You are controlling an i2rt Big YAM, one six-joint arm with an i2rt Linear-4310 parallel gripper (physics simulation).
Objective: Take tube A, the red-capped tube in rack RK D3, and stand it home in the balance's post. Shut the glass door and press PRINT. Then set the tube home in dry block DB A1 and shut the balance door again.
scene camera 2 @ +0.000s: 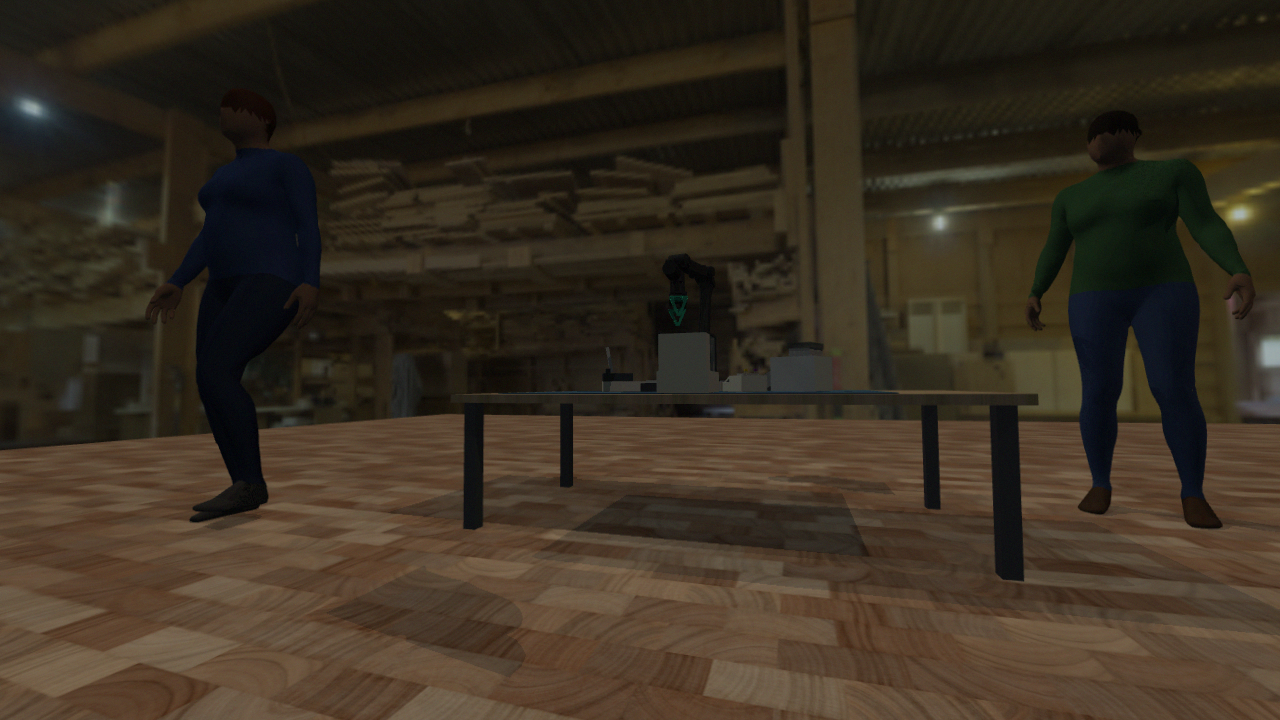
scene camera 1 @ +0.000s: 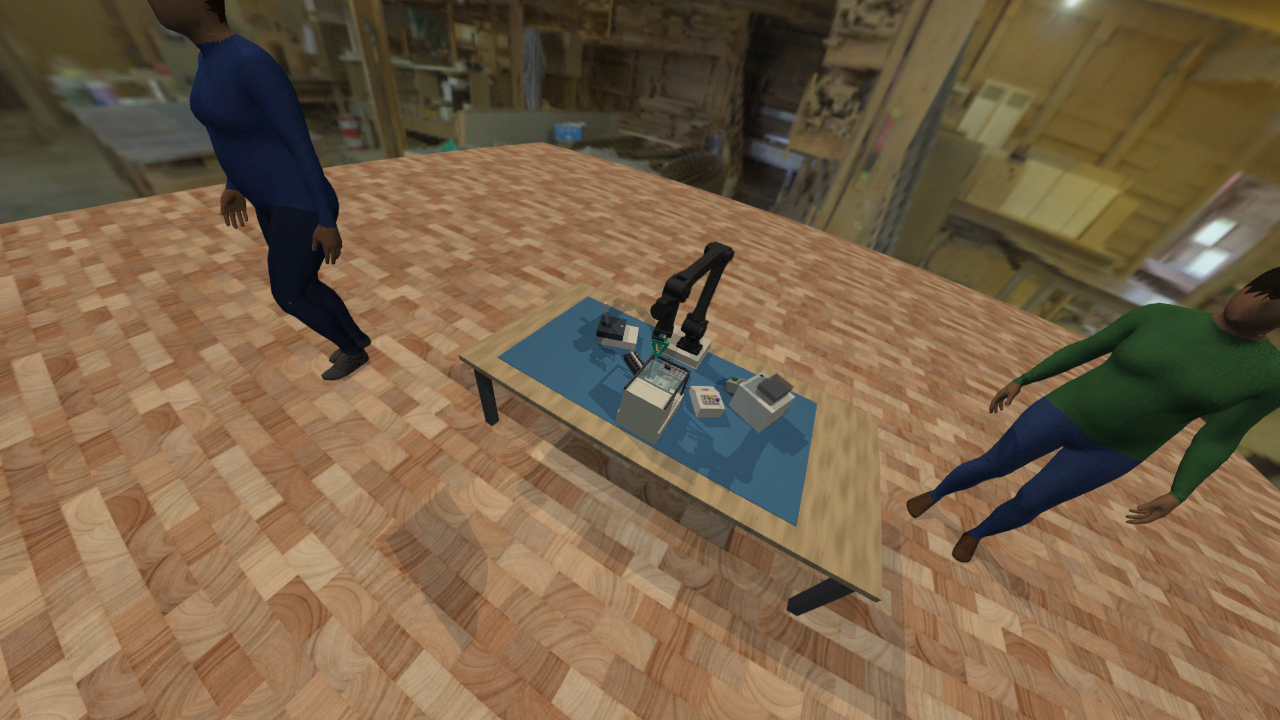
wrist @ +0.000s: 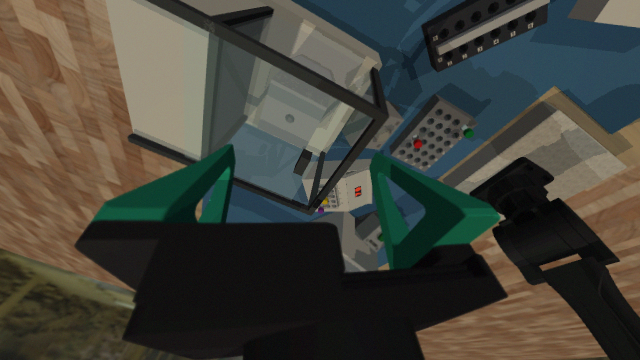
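Pixels of known places: gripper, fingertip midpoint: [scene camera 2: 678, 321] [scene camera 1: 657, 351] [wrist: 307, 156]; arm's base at its link origin: [scene camera 1: 689, 347] [wrist: 506, 184].
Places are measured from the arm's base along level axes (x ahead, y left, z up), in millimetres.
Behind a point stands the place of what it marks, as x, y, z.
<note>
My gripper [wrist: 307, 156] @(417, -37, 231) [scene camera 1: 660, 344] @(417, -37, 231) [scene camera 2: 678, 313] @(417, -37, 231) is open, with green fingers apart and nothing between them, above the balance [wrist: 165, 100] @(561, 24, 165) [scene camera 1: 646, 407] @(604, 30, 134) [scene camera 2: 687, 362] @(604, 33, 64). Tube A shows as a red cap [wrist: 418, 144] @(228, 8, 16) standing in the grey rack RK [wrist: 414, 123] @(241, -8, -22), right of the fingers in the wrist view. The balance's glass chamber has dark frame bars; a small round post or hole [wrist: 290, 118] shows on its pale inner plate. I cannot tell how far the glass door is open, nor read the PRINT key. The black dry block DB [wrist: 430, 47] @(306, -114, -12) [scene camera 1: 633, 361] @(269, -181, -10), with numbered wells, lies beyond the rack.
A green-capped tube [wrist: 468, 132] @(175, -50, 15) stands at the rack's far edge. A white keypad device [wrist: 358, 191] @(251, 170, 11) [scene camera 1: 707, 401] @(332, 206, 30) stands beside the balance, and a larger white device [scene camera 1: 760, 407] @(276, 410, 79) farther right. A black-topped device [scene camera 1: 612, 329] @(183, -355, 41) stands at the left. Two people [scene camera 1: 259, 134] [scene camera 1: 1127, 385] stand around the table.
</note>
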